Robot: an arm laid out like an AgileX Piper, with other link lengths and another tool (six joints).
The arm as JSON. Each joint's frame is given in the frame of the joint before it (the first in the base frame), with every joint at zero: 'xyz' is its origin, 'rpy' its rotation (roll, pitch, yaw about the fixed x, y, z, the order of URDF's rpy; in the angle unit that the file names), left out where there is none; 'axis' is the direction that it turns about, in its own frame. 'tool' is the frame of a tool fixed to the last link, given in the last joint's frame.
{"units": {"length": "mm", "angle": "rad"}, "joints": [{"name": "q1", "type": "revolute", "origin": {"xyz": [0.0, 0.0, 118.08]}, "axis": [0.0, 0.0, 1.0]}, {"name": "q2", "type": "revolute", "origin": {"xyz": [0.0, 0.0, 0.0], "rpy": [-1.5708, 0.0, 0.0]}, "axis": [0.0, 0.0, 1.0]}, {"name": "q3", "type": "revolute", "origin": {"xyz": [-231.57, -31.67, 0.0]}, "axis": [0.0, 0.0, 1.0]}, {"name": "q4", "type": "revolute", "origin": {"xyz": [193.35, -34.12, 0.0], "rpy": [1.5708, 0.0, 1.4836]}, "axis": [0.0, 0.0, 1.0]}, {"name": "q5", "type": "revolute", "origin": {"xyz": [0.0, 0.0, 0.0], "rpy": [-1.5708, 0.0, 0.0]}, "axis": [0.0, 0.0, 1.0]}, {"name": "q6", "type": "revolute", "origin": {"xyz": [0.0, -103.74, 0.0], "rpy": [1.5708, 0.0, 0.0]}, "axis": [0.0, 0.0, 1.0]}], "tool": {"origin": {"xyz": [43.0, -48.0, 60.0], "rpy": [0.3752, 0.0, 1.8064]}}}
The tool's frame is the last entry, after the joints.
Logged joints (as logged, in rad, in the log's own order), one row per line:
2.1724, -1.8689, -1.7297, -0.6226, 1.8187, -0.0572
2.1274, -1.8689, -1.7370, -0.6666, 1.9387, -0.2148
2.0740, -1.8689, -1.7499, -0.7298, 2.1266, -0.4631
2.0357, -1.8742, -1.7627, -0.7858, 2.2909, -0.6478
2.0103, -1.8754, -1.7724, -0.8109, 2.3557, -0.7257
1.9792, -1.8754, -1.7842, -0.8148, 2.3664, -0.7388
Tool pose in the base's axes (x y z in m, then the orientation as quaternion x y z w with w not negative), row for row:
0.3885, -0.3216, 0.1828, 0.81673, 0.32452, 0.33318, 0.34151
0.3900, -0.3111, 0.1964, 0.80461, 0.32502, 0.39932, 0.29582
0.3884, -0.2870, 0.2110, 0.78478, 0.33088, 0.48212, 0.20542
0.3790, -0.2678, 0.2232, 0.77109, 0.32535, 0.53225, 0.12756
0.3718, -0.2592, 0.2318, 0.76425, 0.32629, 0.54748, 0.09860
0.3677, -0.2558, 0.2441, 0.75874, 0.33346, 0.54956, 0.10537
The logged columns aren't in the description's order. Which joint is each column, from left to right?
Columns, left to right: q2, q3, q4, q1, q6, q5.
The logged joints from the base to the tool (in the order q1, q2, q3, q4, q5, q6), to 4 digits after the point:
-0.6226, 2.1724, -1.8689, -1.7297, -0.0572, 1.8187
-0.6666, 2.1274, -1.8689, -1.7370, -0.2148, 1.9387
-0.7298, 2.0740, -1.8689, -1.7499, -0.4631, 2.1266
-0.7858, 2.0357, -1.8742, -1.7627, -0.6478, 2.2909
-0.8109, 2.0103, -1.8754, -1.7724, -0.7257, 2.3557
-0.8148, 1.9792, -1.8754, -1.7842, -0.7388, 2.3664

